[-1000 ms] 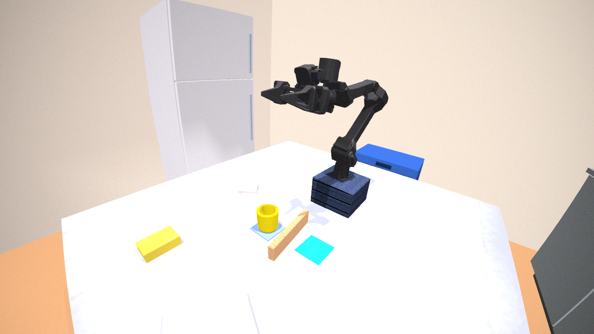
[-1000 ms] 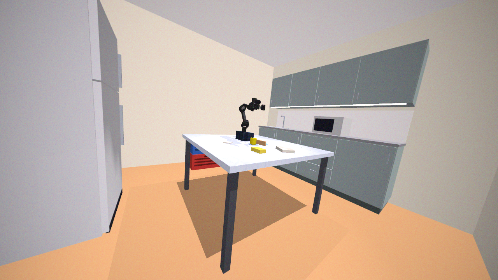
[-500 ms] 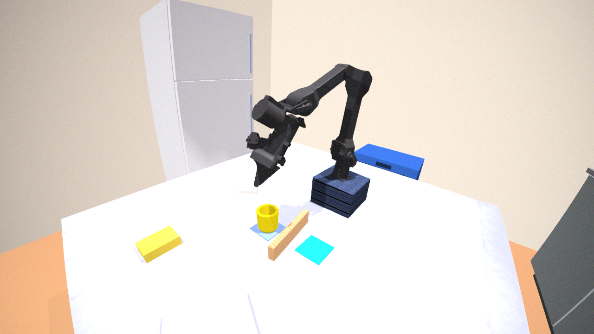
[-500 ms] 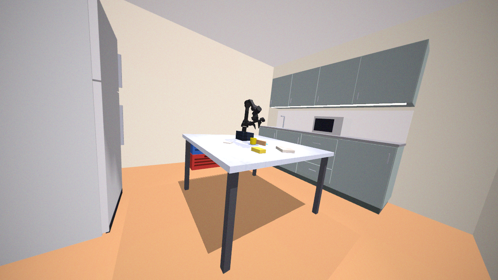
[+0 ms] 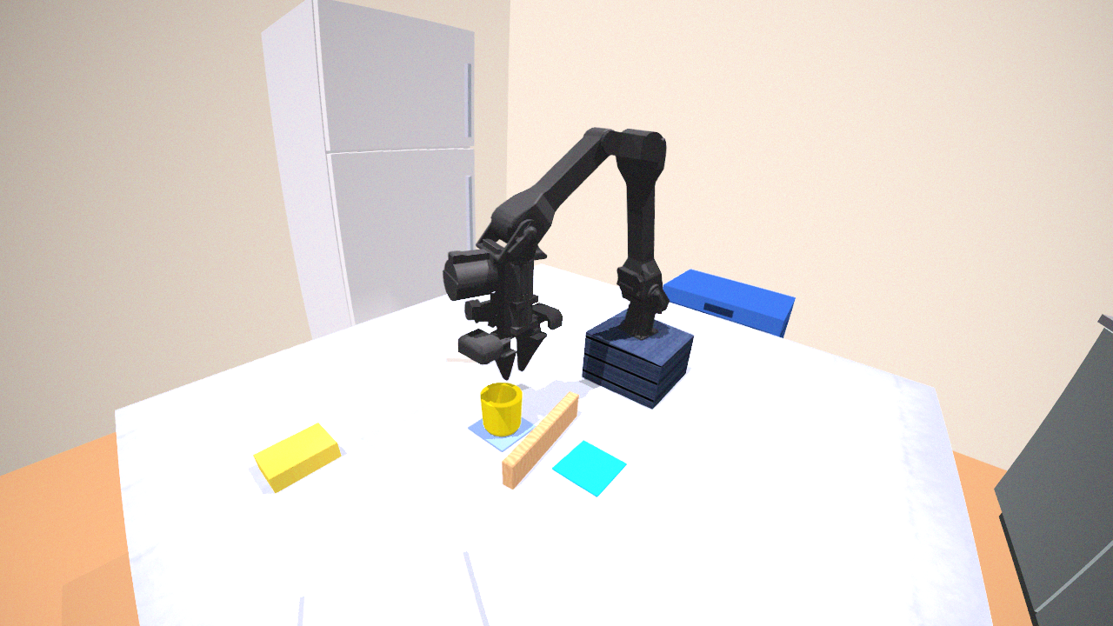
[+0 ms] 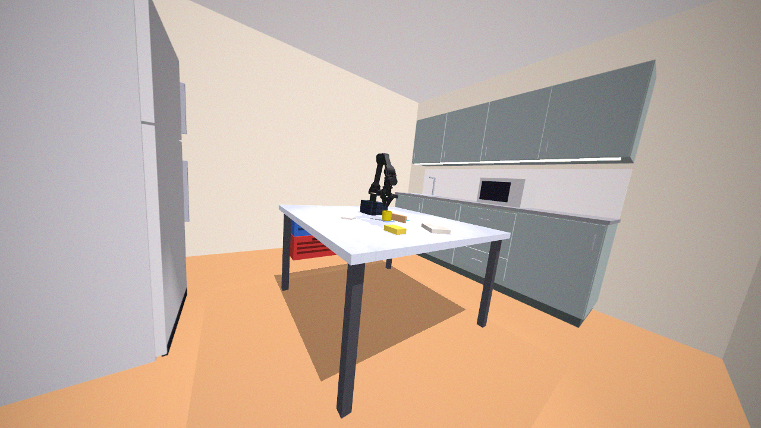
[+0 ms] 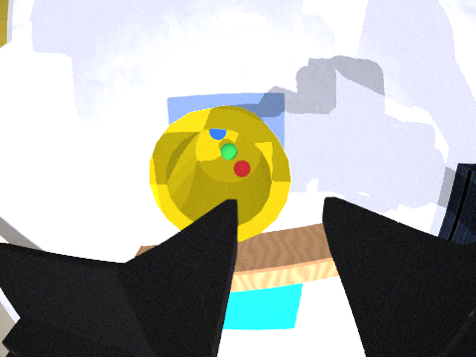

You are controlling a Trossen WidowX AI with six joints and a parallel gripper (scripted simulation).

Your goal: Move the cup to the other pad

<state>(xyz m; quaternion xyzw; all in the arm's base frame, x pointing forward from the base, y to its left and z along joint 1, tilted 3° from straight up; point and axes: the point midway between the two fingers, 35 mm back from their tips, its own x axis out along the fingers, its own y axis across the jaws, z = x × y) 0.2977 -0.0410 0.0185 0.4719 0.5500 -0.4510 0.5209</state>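
Right now my gripper tip is 60 mm above the yellow cup and 20 mm short of it. The rest, counted from my gripper tip: light blue pad: 110 mm below, 30 mm ahead; then wooden bar: 90 mm to the left, 80 mm below; then red marble: 80 mm below, 20 mm ahead, 10 mm to the left.
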